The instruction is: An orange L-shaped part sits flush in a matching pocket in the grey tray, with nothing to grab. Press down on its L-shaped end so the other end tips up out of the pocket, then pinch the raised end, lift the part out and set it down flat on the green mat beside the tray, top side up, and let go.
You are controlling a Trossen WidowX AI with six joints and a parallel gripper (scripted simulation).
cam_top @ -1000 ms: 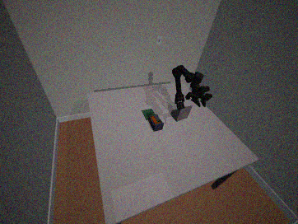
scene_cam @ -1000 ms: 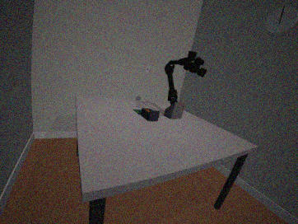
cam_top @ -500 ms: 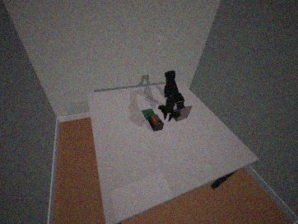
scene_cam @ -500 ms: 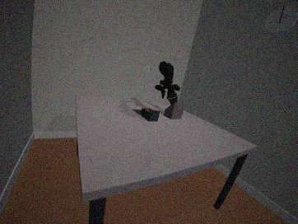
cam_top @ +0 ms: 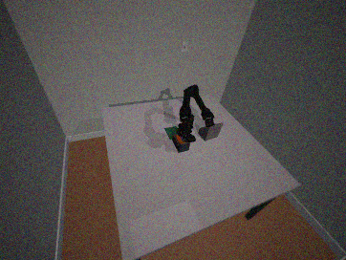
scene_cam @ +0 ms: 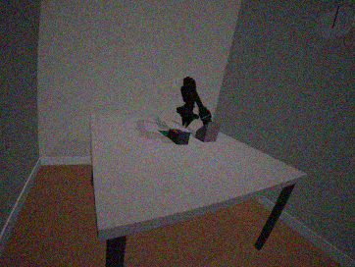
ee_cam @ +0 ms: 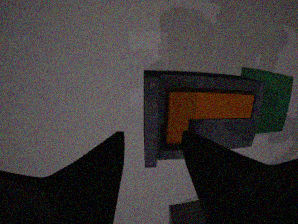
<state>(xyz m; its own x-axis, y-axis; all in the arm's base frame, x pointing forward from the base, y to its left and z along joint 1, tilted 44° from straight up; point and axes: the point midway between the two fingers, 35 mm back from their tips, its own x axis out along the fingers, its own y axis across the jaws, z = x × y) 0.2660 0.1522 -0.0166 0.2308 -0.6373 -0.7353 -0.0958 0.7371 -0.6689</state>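
Now: gripper tip 8 cm above the orange L-shaped part, 6 cm to the left of it and 1 cm past it. The rest, counted from my gripper tip: green mat: 23 cm to the right, 14 cm below, 1 cm ahead.
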